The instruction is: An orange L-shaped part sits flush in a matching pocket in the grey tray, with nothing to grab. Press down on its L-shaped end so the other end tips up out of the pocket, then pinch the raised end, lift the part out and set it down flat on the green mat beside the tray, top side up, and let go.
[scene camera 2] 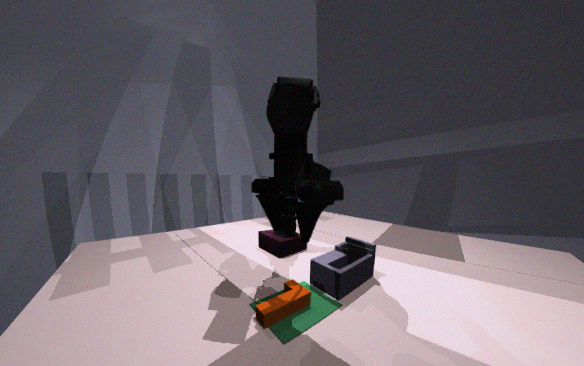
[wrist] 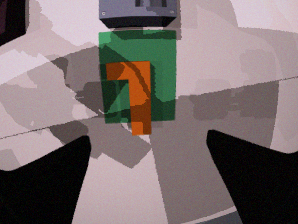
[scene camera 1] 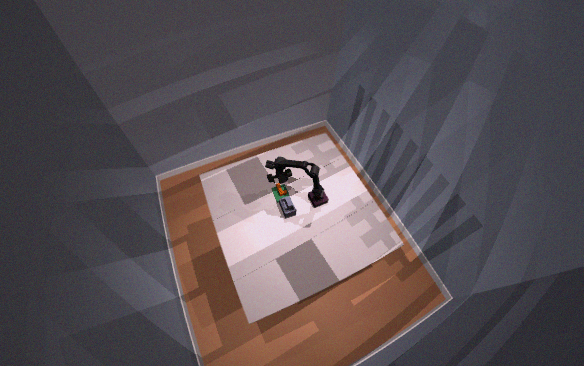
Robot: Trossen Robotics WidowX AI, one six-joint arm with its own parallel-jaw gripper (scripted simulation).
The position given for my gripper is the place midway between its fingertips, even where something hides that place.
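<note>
Scene camera 2: my gripper (scene camera 2: pixel 289 236), open, holding nothing. Orange L-shaped part (scene camera 2: pixel 295 297). Green mat (scene camera 2: pixel 321 305). Wrist view: my gripper (wrist: pixel 149 140). Orange L-shaped part (wrist: pixel 138 72). Green mat (wrist: pixel 158 46).
</note>
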